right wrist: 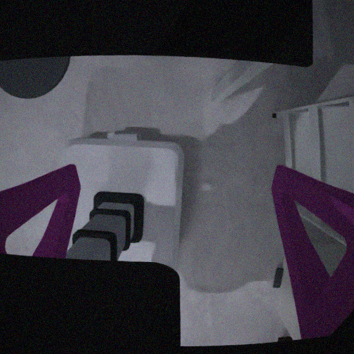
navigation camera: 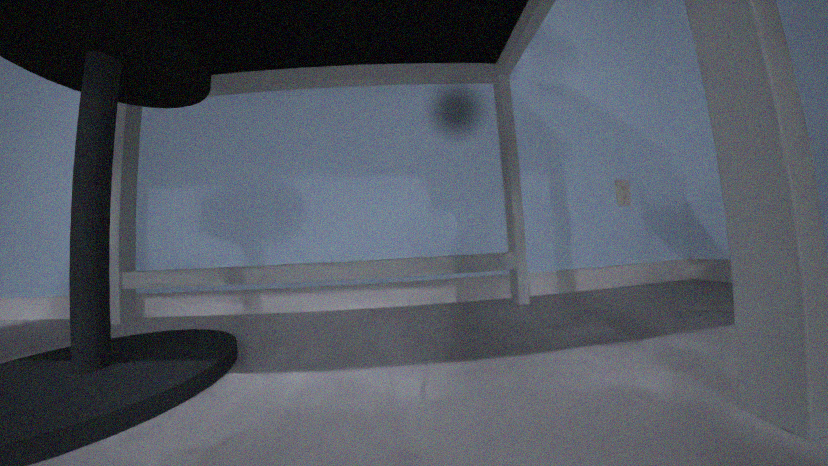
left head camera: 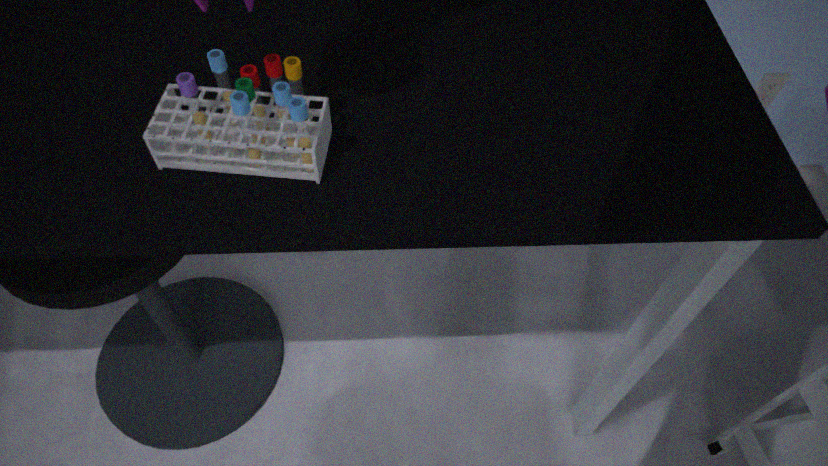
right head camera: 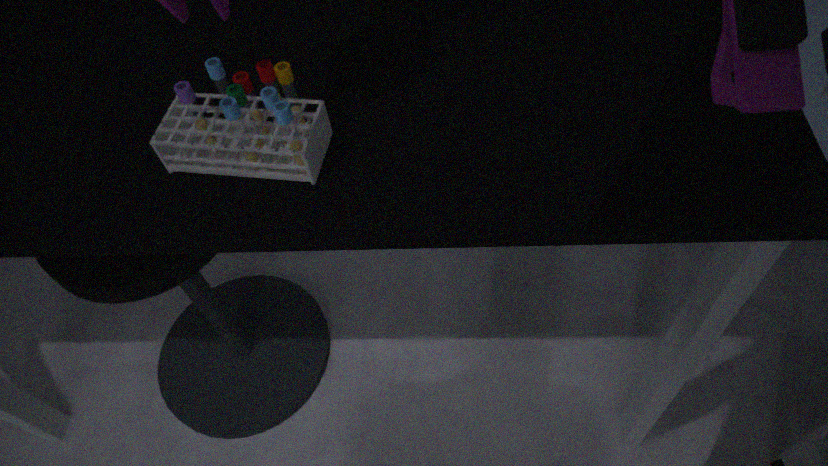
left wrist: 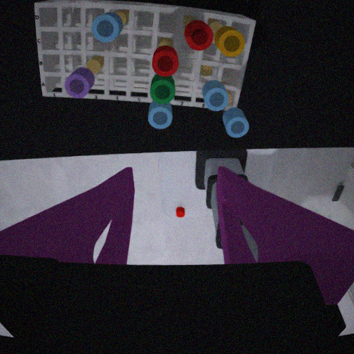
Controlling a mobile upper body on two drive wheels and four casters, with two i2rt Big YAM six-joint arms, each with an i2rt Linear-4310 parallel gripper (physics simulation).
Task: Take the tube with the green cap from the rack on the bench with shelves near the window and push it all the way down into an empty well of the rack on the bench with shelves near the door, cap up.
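Places are measured from the left arm's base along level axes (x ahead, y left, z up), in centimetres.
Where they show: left gripper, fingertip midpoint: (left head camera: 228, 8) (right head camera: 206, 18); right gripper, fingertip midpoint: (right head camera: 823, 81).
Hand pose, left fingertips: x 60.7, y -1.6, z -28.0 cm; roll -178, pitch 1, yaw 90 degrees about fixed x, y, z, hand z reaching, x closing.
Observation:
Each offset is from my left fingertips to the top centre of the thing. "spot": to the spot under its first point.
The tube with the green cap @(spot: dz -9.6, dx +0.0, dy +0.5 cm) (left head camera: 244, 87) (right head camera: 236, 93) (left wrist: 162, 88) stands cap up in a white rack @(spot: dz -19.4, dx +0.8, dy -7.1 cm) (left head camera: 324, 144) (right head camera: 320, 144) (left wrist: 245, 60) on a black bench top. A red cap and a light-blue cap crowd it closely on opposite sides. My left gripper (left head camera: 224, 5) (right head camera: 204, 19) (left wrist: 174, 178) is partly open and empty, apart from the tubes; in the head views its tips show beyond the rack at the top edge. My right gripper (right wrist: 175, 175) is wide open and empty, far to the right of the rack. The second rack does not show.
Light-blue, red, purple (left wrist: 80, 82) and yellow (left wrist: 229, 41) caps stand in the same rack. A dark round stool base @(dz -109.9, dx +13.7, dy +35.9 cm) (left head camera: 191, 370) (right head camera: 243, 364) stands below the bench's front edge. A pale bench leg (left head camera: 666, 335) (navigation camera: 512, 173) shows at the right. A small red object (left wrist: 180, 212) shows low down.

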